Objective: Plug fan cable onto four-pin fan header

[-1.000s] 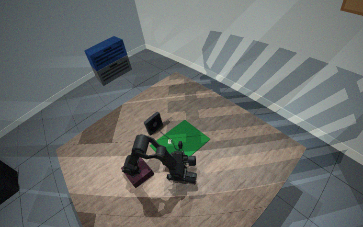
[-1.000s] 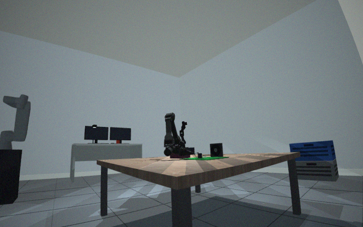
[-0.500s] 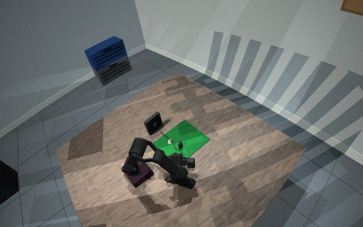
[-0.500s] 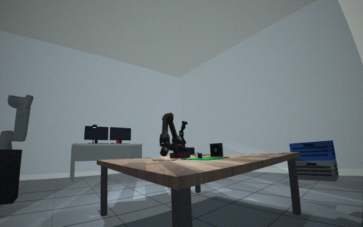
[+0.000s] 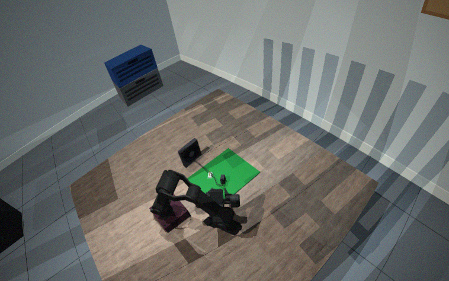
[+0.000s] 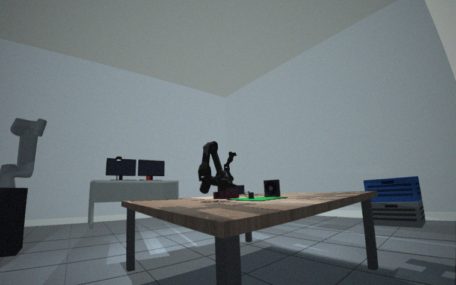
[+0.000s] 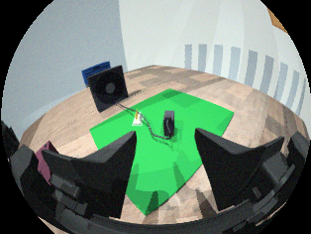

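The black plug is 70 mm below my gripper tip, 70 mm ahead of it and 60 mm to the left of it. From my gripper tip the other things lie so: black fan: 290 mm to the left, 50 mm ahead, 30 mm below; then green board: 100 mm below, 90 mm to the left, 90 mm ahead.
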